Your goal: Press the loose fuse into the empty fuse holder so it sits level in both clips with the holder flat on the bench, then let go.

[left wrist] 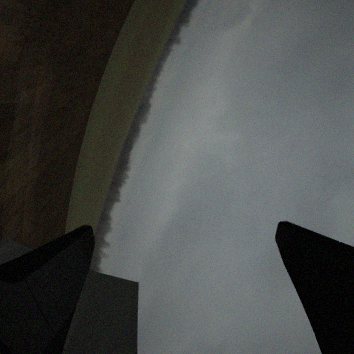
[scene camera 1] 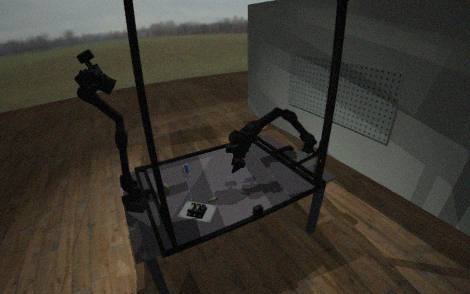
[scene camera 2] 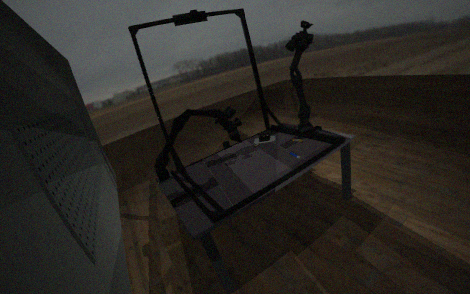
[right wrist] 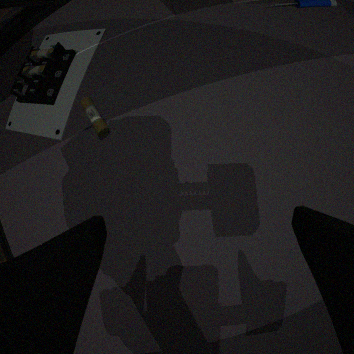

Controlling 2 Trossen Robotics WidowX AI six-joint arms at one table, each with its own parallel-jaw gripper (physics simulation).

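Frame: origin at the left arm's base, x back, y up, z left, level; millimetres.
Seen in the pictures: left gripper, fingertip midpoint: [left wrist: 187, 235] [scene camera 1: 97, 66] [scene camera 2: 312, 30]; right gripper, fingertip midpoint: [scene camera 1: 232, 168] [scene camera 2: 240, 139] [right wrist: 201, 222]; left arm's base, origin of the base link: [scene camera 1: 136, 198] [scene camera 2: 305, 124]; right arm's base, origin of the base link: [scene camera 1: 308, 150] [scene camera 2: 164, 178].
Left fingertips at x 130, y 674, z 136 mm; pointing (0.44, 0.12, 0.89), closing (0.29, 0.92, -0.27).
Note:
Pixels of each thing's top centre, then the offset from my left fingertips to it. "*": a spot on its surface instead.
- black fuse holder, middle of its top: [right wrist: 36, 65] [scene camera 1: 196, 206] [scene camera 2: 263, 135] dy -692, dx -467, dz -133 mm
- white plate, surface spot: [right wrist: 67, 102] [scene camera 2: 259, 143] * dy -725, dx -511, dz -84 mm
- loose yellow-ended fuse, middle of its top: [right wrist: 90, 113] [scene camera 1: 213, 198] dy -713, dx -531, dz -37 mm
- blue-handled tool, middle of its top: [scene camera 2: 292, 153] [scene camera 1: 187, 169] dy -713, dx -308, dz +235 mm
- small yellowish piece, middle of its top: [scene camera 1: 166, 185] [scene camera 2: 297, 138] dy -706, dx -234, dz +34 mm
The black fuse holder [scene camera 1: 196, 211] [scene camera 2: 265, 136] [right wrist: 45, 75] sits on a white plate [scene camera 1: 212, 208] [scene camera 2: 257, 142] [right wrist: 67, 102]. In the right wrist view two of its positions hold fuses, and the position nearest the lower left looks empty. A loose yellow-ended fuse [scene camera 1: 213, 199] [right wrist: 95, 118] lies on the bench beside the plate. My right gripper [scene camera 1: 235, 171] [scene camera 2: 238, 139] [right wrist: 201, 222] is open and empty above the bench, to the right of the fuse in scene camera 1. My left gripper [left wrist: 187, 235] is open and empty, raised high away from the bench.
A blue-handled tool [scene camera 1: 186, 168] [scene camera 2: 294, 155] [right wrist: 316, 3] lies on the bench. Another small yellowish piece [scene camera 1: 166, 188] [scene camera 2: 297, 140] lies near the left arm's base. Dark frame posts [scene camera 1: 142, 95] [scene camera 1: 336, 80] [scene camera 2: 252, 60] rise at the bench edges. A small dark block [scene camera 1: 257, 210] is at one edge.

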